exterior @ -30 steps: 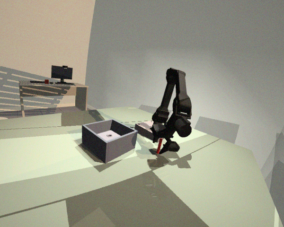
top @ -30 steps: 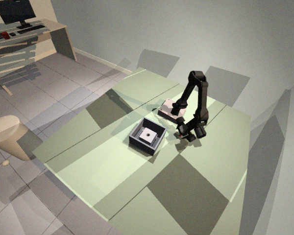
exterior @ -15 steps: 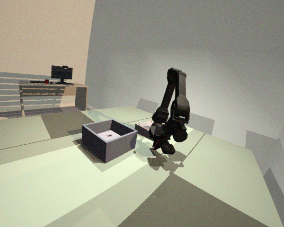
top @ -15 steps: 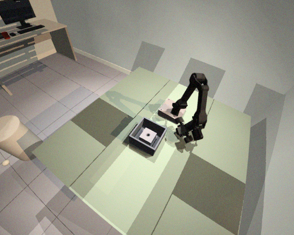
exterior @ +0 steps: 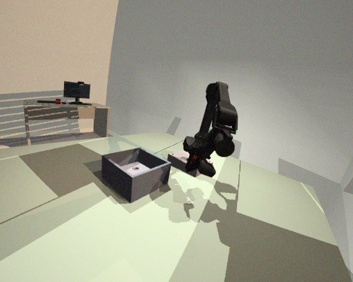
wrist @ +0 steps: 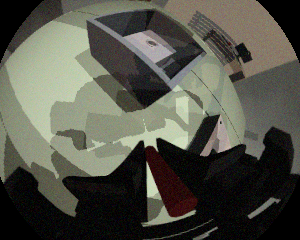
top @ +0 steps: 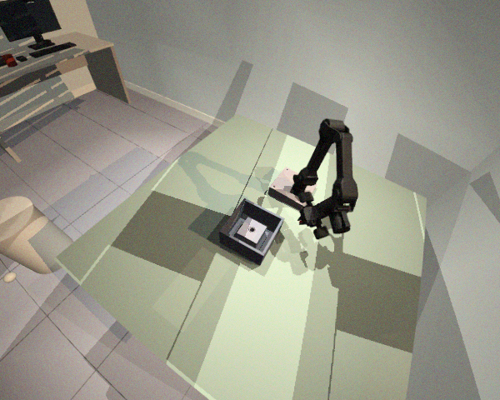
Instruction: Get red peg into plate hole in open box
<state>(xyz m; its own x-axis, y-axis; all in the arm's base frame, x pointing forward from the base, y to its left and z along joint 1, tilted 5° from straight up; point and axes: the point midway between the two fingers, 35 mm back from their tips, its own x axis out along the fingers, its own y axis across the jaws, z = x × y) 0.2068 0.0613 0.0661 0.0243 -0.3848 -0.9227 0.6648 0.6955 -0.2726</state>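
My gripper tip is now 16 cm to the left of the grey plate, 10 cm short of it and 4 cm above it. Round my gripper tip: dark box 16 cm to the right, 10 cm ahead, 6 cm below; red peg 3 cm above, 2 cm to the left, 1 cm behind.
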